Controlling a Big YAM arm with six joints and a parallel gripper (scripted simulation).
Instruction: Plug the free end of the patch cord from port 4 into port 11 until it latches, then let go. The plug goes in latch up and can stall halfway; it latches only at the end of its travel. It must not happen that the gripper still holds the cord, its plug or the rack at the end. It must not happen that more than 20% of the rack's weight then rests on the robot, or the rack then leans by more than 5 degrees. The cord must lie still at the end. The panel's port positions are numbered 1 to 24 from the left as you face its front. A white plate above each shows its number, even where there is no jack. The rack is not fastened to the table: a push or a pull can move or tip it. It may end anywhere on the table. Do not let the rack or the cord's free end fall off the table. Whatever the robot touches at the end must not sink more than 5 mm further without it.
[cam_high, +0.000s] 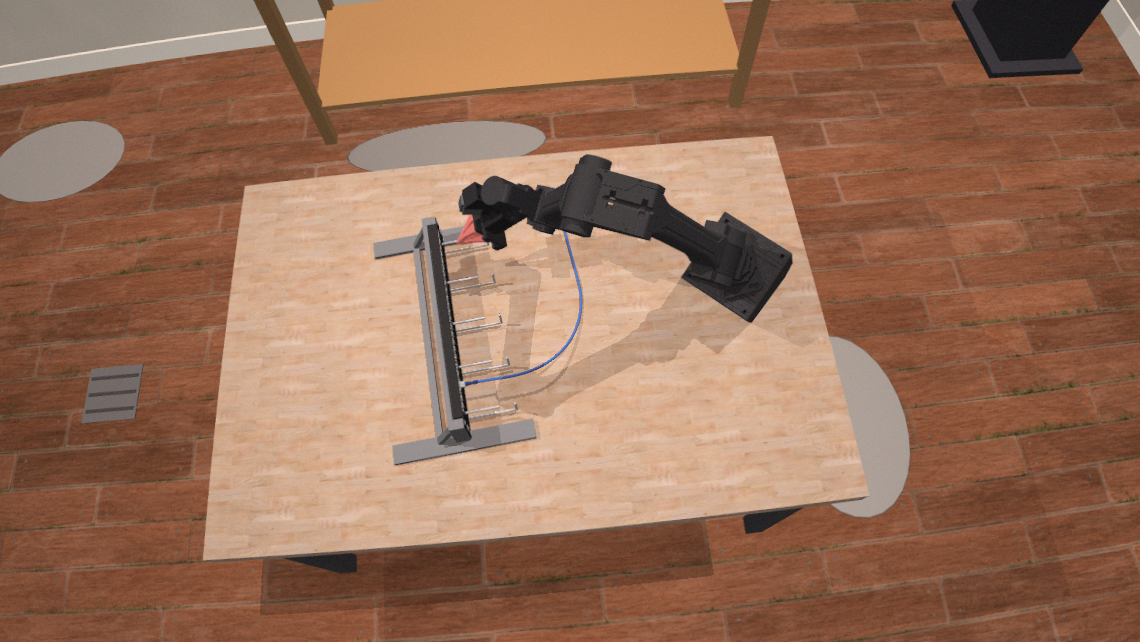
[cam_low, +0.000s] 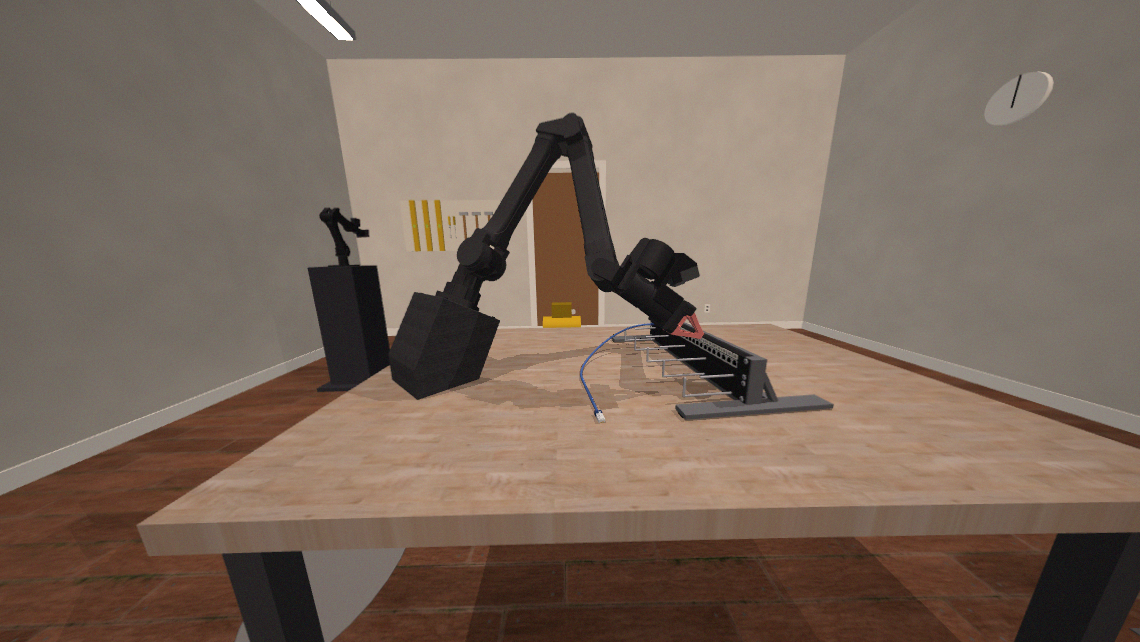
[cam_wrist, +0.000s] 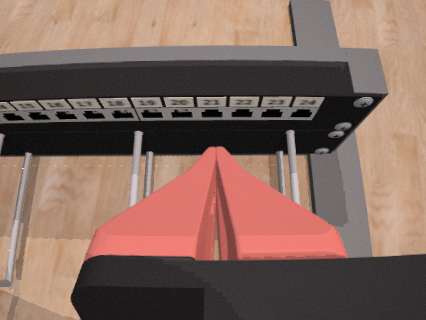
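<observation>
Right now the white plug is 220 mm behind my hand, 120 mm below it and 110 mm to the right of it.
</observation>
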